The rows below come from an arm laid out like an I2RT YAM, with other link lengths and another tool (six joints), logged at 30 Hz.
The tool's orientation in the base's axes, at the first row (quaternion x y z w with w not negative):
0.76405 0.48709 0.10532 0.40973
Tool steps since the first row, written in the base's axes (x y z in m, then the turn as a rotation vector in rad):
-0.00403 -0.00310 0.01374 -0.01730 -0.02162 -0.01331
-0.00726 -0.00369 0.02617 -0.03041 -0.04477 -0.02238
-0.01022 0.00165 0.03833 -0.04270 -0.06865 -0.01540
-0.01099 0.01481 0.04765 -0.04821 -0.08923 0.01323
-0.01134 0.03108 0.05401 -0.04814 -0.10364 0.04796
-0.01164 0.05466 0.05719 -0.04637 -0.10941 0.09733
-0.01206 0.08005 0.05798 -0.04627 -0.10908 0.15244
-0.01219 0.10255 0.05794 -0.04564 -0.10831 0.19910
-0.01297 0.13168 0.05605 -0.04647 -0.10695 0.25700
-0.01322 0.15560 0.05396 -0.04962 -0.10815 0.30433
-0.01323 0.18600 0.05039 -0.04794 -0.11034 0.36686
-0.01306 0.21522 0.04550 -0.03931 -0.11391 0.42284
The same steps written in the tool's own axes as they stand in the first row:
-0.00788 0.00795 -0.00946 -0.02349 -0.01698 0.01017
-0.01295 0.01499 -0.01894 -0.04716 -0.02782 0.02077
-0.01290 0.02089 -0.03120 -0.07485 -0.02629 0.02191
-0.00458 0.02468 -0.04450 -0.10153 -0.00515 0.01122
0.00724 0.02600 -0.05730 -0.12174 0.02294 -0.00350
0.02592 0.02364 -0.07185 -0.13740 0.06117 -0.03119
0.04661 0.01913 -0.08589 -0.15021 0.10133 -0.06669
0.06524 0.01474 -0.09771 -0.16036 0.13560 -0.09670
0.08950 0.00733 -0.11219 -0.17344 0.17699 -0.13505
0.10974 0.00110 -0.12351 -0.18730 0.20964 -0.16657
0.13583 -0.00728 -0.13714 -0.20317 0.25672 -0.20463
0.16136 -0.01627 -0.14920 -0.21513 0.30387 -0.23387

